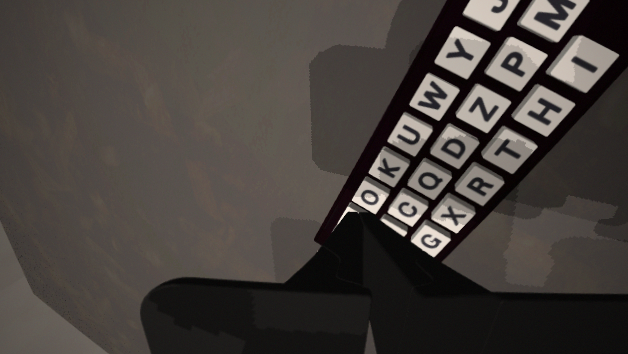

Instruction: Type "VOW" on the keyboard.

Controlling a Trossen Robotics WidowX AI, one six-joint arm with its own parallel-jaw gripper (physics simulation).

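Places are measured from the arm's base along level axes (x back, y left, z down), in millimetres.
Pixels of known places: gripper, fingertip midpoint: (pixel 356 223).
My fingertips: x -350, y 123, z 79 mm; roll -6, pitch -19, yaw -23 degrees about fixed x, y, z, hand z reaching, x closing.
For each thing: its middle in the pictures, then the offset to it from my fingertips. "pt": a spot on its surface instead. Level surfaces: height alone.
- keyboard, surface spot: (pixel 327 231) pt dx -7, dy +42, dz +35 mm
- O key, body centre: (pixel 370 195) dx +2, dy +5, dz +32 mm
- W key, body centre: (pixel 433 96) dx +1, dy -48, dz +32 mm
- brown-grey mottled table top, its level: dz +46 mm
The keyboard (pixel 327 231) is a dark, slanted board with white lettered keys in three rows, running from the lower middle to the top right. My gripper (pixel 356 223) is shut and empty, with its tips over the near end of the keyboard, just below the O key (pixel 370 196). The W key (pixel 434 96) shows further up in the same left row, past K and U. The V key does not show; the fingers hide several keys at the near end. Whether the tips touch a key, I cannot tell.
The keyboard stands on a brown-grey mottled table top (pixel 150 150) with dark shadows on both sides of the board. The table's edge runs across the lower left corner, with a lighter grey surface (pixel 30 325) beyond it.
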